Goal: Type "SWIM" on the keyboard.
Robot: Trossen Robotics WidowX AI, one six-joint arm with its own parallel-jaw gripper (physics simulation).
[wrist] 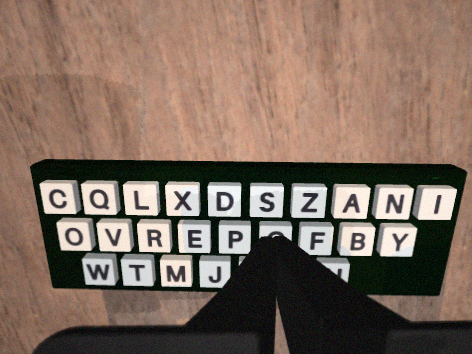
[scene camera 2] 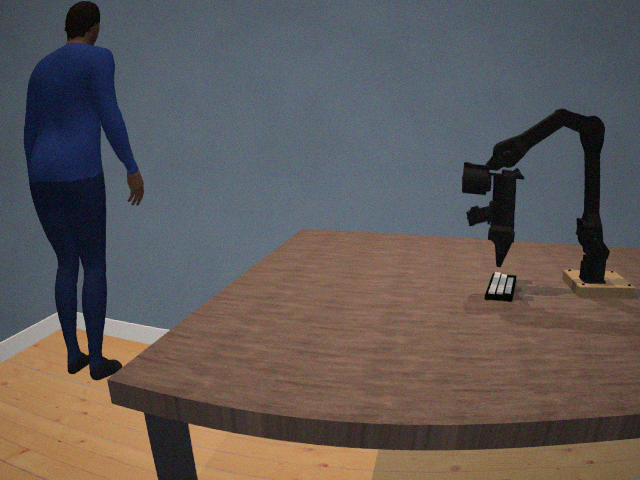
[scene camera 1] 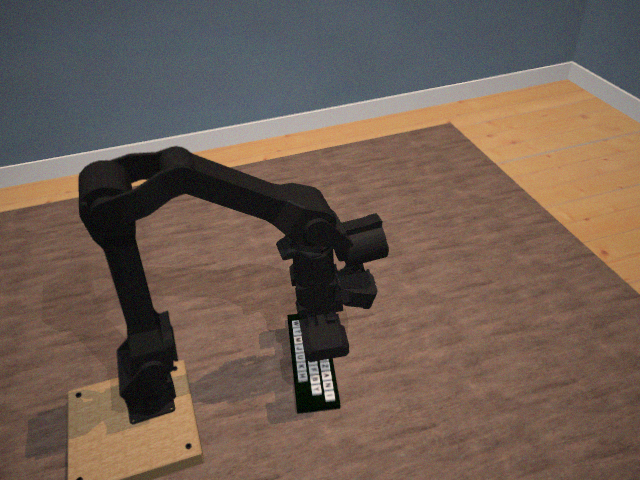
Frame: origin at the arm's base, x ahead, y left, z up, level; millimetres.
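Where they show: gripper, between the fingertips: (wrist: 272, 248) (scene camera 2: 498, 266); arm's base, origin of its link: (scene camera 2: 592, 280) (scene camera 1: 150, 400).
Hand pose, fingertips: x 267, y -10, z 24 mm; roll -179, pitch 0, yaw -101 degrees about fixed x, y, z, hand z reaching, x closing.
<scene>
Each offset is from my fingertips to the top centre of the thing. Level surfaces: height alone.
The dark green keyboard @[12 mm left, 11 mm back, 32 mm down] (scene camera 1: 316, 402) (scene camera 2: 499, 297) (wrist: 415, 280) lies flat on the table with three rows of pale letter keys. In the wrist view the S key @[1 mm right, 5 mm ahead, 32 mm down] (wrist: 266, 201) is in the top row between D and Z, and the I key @[74 mm right, 12 mm back, 32 mm down] (wrist: 437, 203) is at its right end. The W key @[85 mm left, 14 mm back, 32 mm down] (wrist: 99, 270) is at the left end of the bottom row, and the M key @[48 mm left, 22 mm back, 32 mm down] (wrist: 176, 271) is third in that row. My gripper (scene camera 2: 498, 265) (wrist: 272, 248) is shut and empty, pointing down above the keyboard. In the wrist view its tips cover part of the G key, and the fingers hide bottom-row keys right of J.
The brown table @[49 mm down] (scene camera 1: 465, 361) (scene camera 2: 310, 335) bears the keyboard and the arm's wooden base board (scene camera 1: 155, 452) (scene camera 2: 610, 290). A person in blue (scene camera 2: 72, 118) stands beyond the table's left edge in scene camera 2.
</scene>
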